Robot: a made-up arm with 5 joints. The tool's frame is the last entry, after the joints. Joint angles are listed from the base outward.
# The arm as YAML. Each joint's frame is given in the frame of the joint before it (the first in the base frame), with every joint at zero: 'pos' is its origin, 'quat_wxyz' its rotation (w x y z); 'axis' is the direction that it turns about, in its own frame. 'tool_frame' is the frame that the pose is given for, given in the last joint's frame.
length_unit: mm
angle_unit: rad
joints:
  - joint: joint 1
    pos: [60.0, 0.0, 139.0]
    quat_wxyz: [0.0, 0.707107, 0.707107, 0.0]
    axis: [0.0, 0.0, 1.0]
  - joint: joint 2
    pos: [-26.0, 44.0, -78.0]
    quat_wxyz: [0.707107, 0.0, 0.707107, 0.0]
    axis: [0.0, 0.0, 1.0]
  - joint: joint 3
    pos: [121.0, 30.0, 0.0]
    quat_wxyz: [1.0, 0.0, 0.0, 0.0]
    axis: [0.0, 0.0, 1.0]
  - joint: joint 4
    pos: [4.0, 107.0, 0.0]
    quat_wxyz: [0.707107, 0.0, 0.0, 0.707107]
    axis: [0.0, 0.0, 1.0]
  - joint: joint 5
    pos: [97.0, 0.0, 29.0]
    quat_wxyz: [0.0, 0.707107, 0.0, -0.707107]
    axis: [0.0, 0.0, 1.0]
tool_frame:
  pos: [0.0, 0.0, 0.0]
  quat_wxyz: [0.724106, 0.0, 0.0, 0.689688]
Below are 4 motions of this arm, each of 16 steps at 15 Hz.
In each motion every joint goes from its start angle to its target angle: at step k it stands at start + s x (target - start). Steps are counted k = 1, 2, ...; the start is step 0. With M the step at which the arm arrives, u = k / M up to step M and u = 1 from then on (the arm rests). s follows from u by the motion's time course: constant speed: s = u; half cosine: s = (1 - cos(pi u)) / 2; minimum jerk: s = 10 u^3 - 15 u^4 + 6 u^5.
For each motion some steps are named. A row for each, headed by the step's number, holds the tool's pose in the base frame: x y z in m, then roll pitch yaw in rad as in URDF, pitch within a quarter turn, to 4 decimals.
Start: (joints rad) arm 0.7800 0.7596 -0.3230 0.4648 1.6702
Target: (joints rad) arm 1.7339 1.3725 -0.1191 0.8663 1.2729
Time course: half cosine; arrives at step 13
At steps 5, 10, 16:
5: 0.1885 -0.2387 0.1029 -0.2755 -0.0211 0.4084
10: 0.0553 -0.1785 0.0355 0.3801 0.1129 -0.3180
16: 0.0378 -0.1536 0.0283 0.5220 0.1782 -0.4620

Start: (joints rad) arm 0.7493 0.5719 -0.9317 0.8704 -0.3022
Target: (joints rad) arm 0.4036 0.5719 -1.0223 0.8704 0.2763
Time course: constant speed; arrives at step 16
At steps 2, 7, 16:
2: 0.3040 -0.2041 0.2986 0.4670 -1.0049 -1.2446
7: 0.3246 -0.1767 0.3038 0.1894 -1.0905 -0.8110
16: 0.3535 -0.1221 0.3131 -0.4679 -1.0963 0.1130

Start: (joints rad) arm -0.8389 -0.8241 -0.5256 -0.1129 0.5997
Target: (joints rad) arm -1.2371 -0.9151 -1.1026 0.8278 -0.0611
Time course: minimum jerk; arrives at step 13
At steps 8, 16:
8: 0.0430 -0.0282 0.5118 -3.1159 -0.3004 -2.1070
16: 0.0416 -0.0438 0.4994 3.0977 -0.3785 -1.7863

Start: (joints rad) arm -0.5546 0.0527 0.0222 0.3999 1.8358
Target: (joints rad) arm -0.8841 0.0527 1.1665 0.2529 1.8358
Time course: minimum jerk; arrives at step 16
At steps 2, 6, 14, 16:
2: 0.2895 0.1474 0.2845 -1.0701 0.1905 2.2339
6: 0.2594 0.1539 0.2332 -0.8098 0.1578 2.3647
14: 0.1431 0.1050 0.1416 -0.1121 0.0246 2.6646
16: 0.1404 0.1028 0.1406 -0.0964 0.0212 2.6702

